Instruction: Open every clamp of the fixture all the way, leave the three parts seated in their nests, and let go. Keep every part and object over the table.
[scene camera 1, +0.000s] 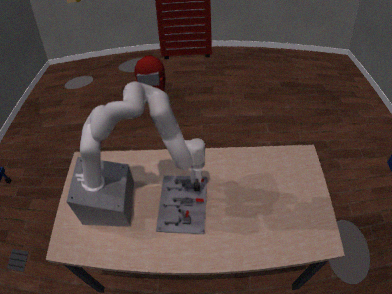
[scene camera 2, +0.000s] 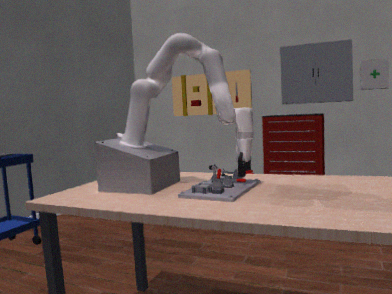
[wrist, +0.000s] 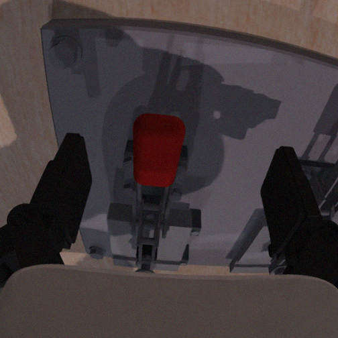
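Where they show: gripper, between the fingertips: (scene camera 1: 196, 183) (scene camera 2: 244, 174); arm's base, origin of its link: (scene camera 1: 92, 182) (scene camera 2: 133, 145).
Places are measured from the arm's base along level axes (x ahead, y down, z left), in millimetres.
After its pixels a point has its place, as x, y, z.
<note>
The grey fixture plate (scene camera 1: 197, 226) @[484, 183, -213] (scene camera 2: 187, 195) @[323, 185, -214] (wrist: 240, 167) lies on the table with three clamps. The nearest clamp's red handle (scene camera 1: 187, 213) @[446, 91, -184] (scene camera 2: 219, 173) @[448, 103, -184] stands upright. The middle clamp's red handle (scene camera 1: 199, 200) @[516, 147, -84] (scene camera 2: 241, 180) @[521, 151, -87] lies low, pointing outward. The far clamp's red handle (scene camera 1: 203, 180) @[554, 130, 23] (scene camera 2: 249, 171) @[543, 132, 20] (wrist: 158, 150) points outward beside the fingers; its exact tilt is unclear. My gripper (scene camera 1: 197, 186) @[520, 146, 22] (scene camera 2: 243, 172) @[520, 146, 22] (wrist: 179, 162) is open and empty, its fingers on either side of that handle, apart from it. A grey block (wrist: 172, 242) shows under the far clamp's arm; the other parts are too small to tell.
The grey robot base (scene camera 1: 102, 207) @[51, 21, -144] (scene camera 2: 125, 172) @[25, 105, -147] stands on the table (scene camera 1: 270, 200) @[885, 197, -133] (scene camera 2: 320, 205) @[815, 197, -285] left of the fixture. A red drawer cabinet (scene camera 1: 185, 30) (scene camera 2: 293, 145) stands behind the table. A blue cart (scene camera 2: 17, 159) stands on the floor at the left.
</note>
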